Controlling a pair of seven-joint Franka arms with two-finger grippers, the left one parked.
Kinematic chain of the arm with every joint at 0, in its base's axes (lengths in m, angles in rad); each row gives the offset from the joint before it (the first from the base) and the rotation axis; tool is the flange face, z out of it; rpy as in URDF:
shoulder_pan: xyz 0 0 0.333 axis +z
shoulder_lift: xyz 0 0 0 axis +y
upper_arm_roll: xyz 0 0 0.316 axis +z
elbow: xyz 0.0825 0 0 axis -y
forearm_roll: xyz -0.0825 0 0.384 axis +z
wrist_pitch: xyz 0 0 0 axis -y
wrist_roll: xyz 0.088 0 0 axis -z
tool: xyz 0 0 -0.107 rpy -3.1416 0 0
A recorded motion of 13 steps. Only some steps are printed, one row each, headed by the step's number.
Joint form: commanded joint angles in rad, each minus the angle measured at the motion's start. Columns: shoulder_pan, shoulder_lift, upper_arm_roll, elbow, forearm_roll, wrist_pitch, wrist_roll.
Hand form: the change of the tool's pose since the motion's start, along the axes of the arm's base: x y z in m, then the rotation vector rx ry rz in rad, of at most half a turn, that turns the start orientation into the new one. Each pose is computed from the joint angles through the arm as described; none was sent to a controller.
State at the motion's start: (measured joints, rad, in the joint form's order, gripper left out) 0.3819 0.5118 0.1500 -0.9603 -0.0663 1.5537 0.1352
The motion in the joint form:
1: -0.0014 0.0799 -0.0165 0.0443 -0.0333 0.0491 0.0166
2: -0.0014 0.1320 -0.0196 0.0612 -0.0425 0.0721 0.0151
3: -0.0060 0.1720 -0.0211 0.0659 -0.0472 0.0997 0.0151
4: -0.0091 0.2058 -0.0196 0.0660 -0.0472 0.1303 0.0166
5: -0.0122 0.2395 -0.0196 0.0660 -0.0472 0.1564 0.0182
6: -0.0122 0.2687 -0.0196 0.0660 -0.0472 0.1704 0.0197
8: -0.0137 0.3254 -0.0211 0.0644 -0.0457 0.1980 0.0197
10: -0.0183 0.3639 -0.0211 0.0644 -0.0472 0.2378 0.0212
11: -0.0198 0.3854 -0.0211 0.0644 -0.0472 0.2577 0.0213
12: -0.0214 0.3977 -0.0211 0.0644 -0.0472 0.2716 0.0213
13: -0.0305 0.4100 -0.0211 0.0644 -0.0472 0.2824 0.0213
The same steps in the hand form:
1: 0.0281 -0.0031 -0.0312 -0.0209 -0.0262 -0.0377
2: 0.0417 -0.0006 -0.0588 -0.0318 -0.0182 -0.0396
3: 0.0532 -0.0008 -0.0834 -0.0369 -0.0122 -0.0448
4: 0.0617 0.0013 -0.1055 -0.0343 -0.0075 -0.0473
5: 0.0694 0.0021 -0.1285 -0.0347 0.0008 -0.0511
6: 0.0739 0.0040 -0.1494 -0.0391 0.0154 -0.0520
8: 0.0816 0.0056 -0.1911 -0.0481 0.0453 -0.0536
10: 0.0888 0.0050 -0.2173 -0.0450 0.0453 -0.0588
11: 0.0918 0.0051 -0.2322 -0.0437 0.0477 -0.0601
12: 0.0939 0.0047 -0.2406 -0.0418 0.0469 -0.0616
13: 0.0980 -0.0012 -0.2492 -0.0411 0.0490 -0.0705

